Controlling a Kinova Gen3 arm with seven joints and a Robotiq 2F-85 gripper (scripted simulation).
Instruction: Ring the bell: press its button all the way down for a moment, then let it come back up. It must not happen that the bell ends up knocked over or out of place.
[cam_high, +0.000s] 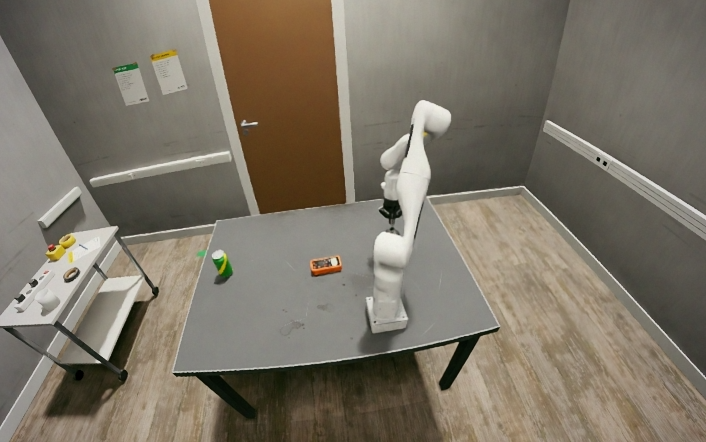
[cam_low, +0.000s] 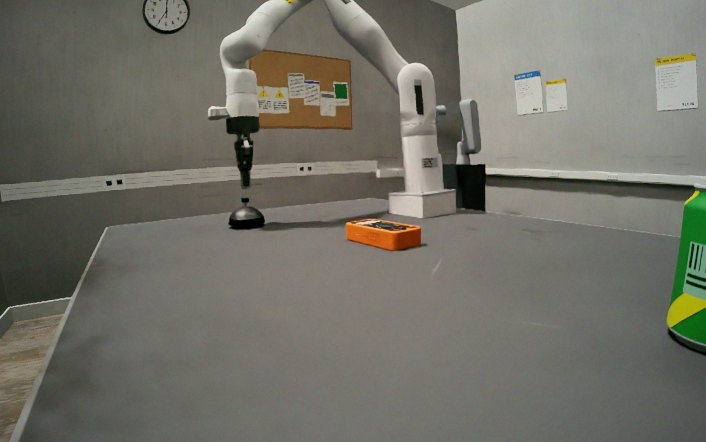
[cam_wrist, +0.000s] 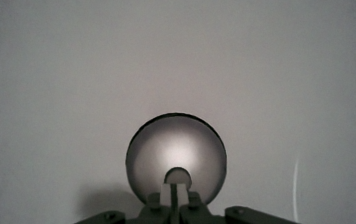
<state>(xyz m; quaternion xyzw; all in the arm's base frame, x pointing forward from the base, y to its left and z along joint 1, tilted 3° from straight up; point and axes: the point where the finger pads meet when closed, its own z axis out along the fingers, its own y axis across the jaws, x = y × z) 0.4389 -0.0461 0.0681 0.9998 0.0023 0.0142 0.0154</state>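
My gripper is now 5 cm above the round button. Round my hand: bell (7 cm below).
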